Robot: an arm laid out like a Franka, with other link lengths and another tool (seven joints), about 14 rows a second.
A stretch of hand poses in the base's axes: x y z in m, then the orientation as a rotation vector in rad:
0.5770 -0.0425 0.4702 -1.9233 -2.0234 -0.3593
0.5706 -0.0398 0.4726 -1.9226 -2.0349 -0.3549
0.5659 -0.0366 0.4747 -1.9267 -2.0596 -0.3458
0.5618 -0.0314 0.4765 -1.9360 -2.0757 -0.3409
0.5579 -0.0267 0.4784 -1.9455 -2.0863 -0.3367
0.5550 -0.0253 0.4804 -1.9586 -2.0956 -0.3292
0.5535 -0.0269 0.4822 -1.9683 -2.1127 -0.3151
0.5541 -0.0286 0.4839 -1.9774 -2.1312 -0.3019
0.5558 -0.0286 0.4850 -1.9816 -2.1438 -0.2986
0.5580 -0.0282 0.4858 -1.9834 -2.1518 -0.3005
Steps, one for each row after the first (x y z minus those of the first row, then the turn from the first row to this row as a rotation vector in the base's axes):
-0.0064 0.0027 0.0024 -0.0075 -0.0039 0.0055
-0.0111 0.0059 0.0045 -0.0264 -0.0145 0.0138
-0.0152 0.0111 0.0063 -0.0418 -0.0244 0.0153
-0.0191 0.0158 0.0082 -0.0541 -0.0315 0.0144
-0.0220 0.0172 0.0102 -0.0689 -0.0374 0.0114
-0.0235 0.0156 0.0120 -0.0888 -0.0432 0.0141
-0.0229 0.0139 0.0137 -0.1087 -0.0502 0.0174
-0.0212 0.0139 0.0148 -0.1188 -0.0573 0.0201
-0.0190 0.0143 0.0156 -0.1231 -0.0635 0.0218

